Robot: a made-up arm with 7 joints.
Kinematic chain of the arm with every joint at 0, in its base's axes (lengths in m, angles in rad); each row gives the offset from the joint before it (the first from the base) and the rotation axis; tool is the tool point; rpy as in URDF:
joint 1: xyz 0 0 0.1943 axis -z
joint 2: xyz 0 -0.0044 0.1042 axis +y
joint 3: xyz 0 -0.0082 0.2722 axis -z
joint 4: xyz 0 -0.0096 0.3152 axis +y
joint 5: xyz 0 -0.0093 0.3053 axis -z
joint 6: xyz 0 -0.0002 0.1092 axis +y
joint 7: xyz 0 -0.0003 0.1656 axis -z
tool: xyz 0 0 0 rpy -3.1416 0 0
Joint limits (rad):
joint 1: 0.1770..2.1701
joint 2: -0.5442..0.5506
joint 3: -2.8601..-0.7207
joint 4: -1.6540..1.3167
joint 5: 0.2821..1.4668
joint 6: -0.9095..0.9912
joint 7: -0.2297..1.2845
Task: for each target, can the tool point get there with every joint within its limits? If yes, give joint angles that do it. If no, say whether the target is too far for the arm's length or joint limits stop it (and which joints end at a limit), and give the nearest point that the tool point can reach.
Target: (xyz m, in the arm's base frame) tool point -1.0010 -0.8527 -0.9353
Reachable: no: too far | nearest point -0.5313 -0.4793 0.4183 | short by 1.481 m
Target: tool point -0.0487 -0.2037 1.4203
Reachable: yes | joints 1.2119 0.0219 -2.0327 -0.3631 1.0159 0.5012 0.8321
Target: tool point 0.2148 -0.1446 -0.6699
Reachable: no: joint limits stop it (at a limit: joint 2, joint 3, joint 4, joint 5, joint 6) | nearest point 0.5394 -0.3631 0.4050 | short by 1.144 m
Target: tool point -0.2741 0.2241 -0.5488
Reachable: no: joint limits stop it (at a limit: joint 2, joint 3, joint 4, joint 6) | nearest point -0.4988 0.4078 0.4550 | short by 1.045 m
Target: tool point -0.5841 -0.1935 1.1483
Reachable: yes | joints 1.9773 0.3119 -1.8096 -0.9290 1.2442 -0.0019 0.2118
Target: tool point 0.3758 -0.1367 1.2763
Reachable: yes | joints 1.5029 0.3533 -2.2140 0.7594 1.0291 0.4255 -0.0363
